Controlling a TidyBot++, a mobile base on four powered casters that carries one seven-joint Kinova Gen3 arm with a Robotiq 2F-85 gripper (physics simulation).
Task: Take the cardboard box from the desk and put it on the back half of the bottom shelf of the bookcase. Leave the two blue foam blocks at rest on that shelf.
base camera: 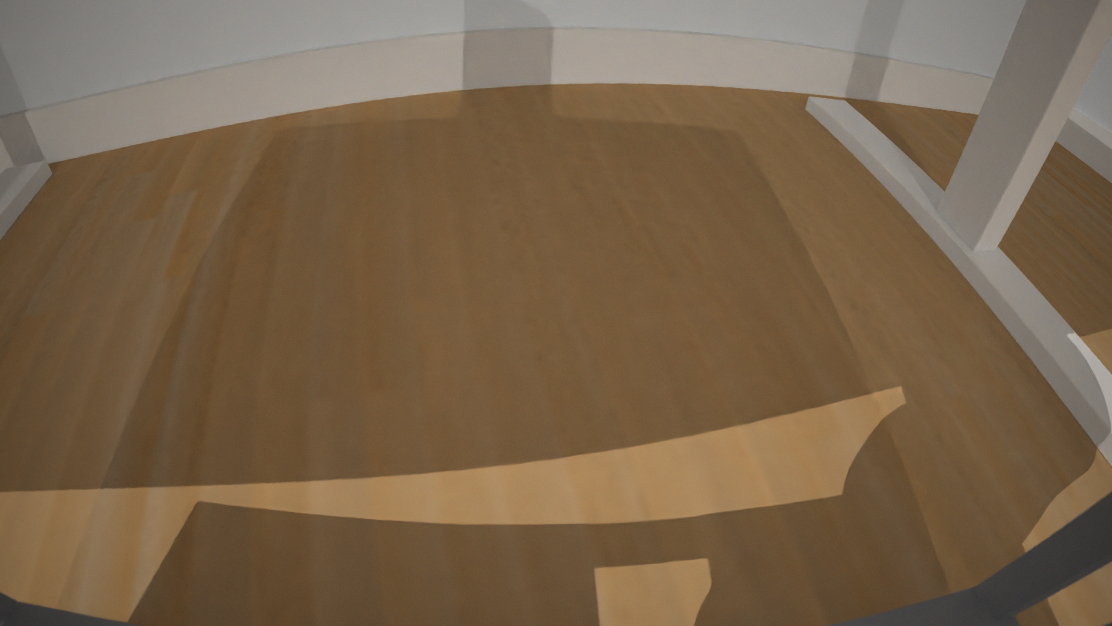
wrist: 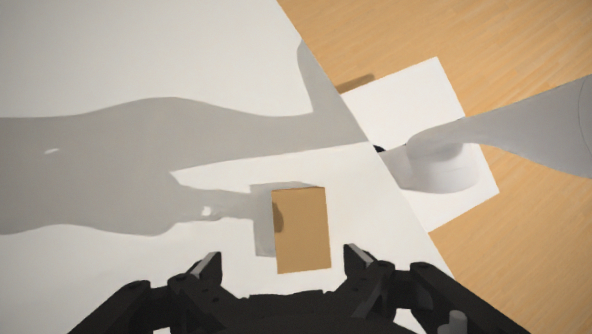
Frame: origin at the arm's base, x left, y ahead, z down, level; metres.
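Where they show: gripper, fingertip midpoint: (wrist: 283, 261).
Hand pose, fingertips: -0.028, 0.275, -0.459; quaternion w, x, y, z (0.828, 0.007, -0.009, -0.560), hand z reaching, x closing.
Note:
Things, the pixels of their centre, and the offset from my fingertips, as dx, dy, dz. "spot": a spot on its surface instead. Level surfaces: height alone.
- cardboard box, body centre: (wrist: 299, 225) +0.006, -0.020, +0.110
- white desk top, surface height: dz +0.135
- desk leg, surface spot: (base camera: 1019, 132) spot: -0.512, +0.273, +0.676
The cardboard box (wrist: 302, 231) lies on the white desk top (wrist: 125, 55) in the wrist view, a plain brown block near the desk's edge. My gripper (wrist: 283, 261) is open, its black fingers wide apart. It is above the desk, and the box shows ahead of and between the fingertips, a little nearer the right one. The fingers hold nothing. A small dark shadow falls on the box's left side. The bookcase and the two blue foam blocks do not show in either view.
In the base camera view a desk leg (base camera: 1019, 132) rises from a long white foot bar (base camera: 926, 186) on the right. A pale wall with a baseboard (base camera: 661, 62) runs across the back. In the wrist view the white base (wrist: 410, 100) and grey arm (wrist: 535, 125) show beyond the desk edge.

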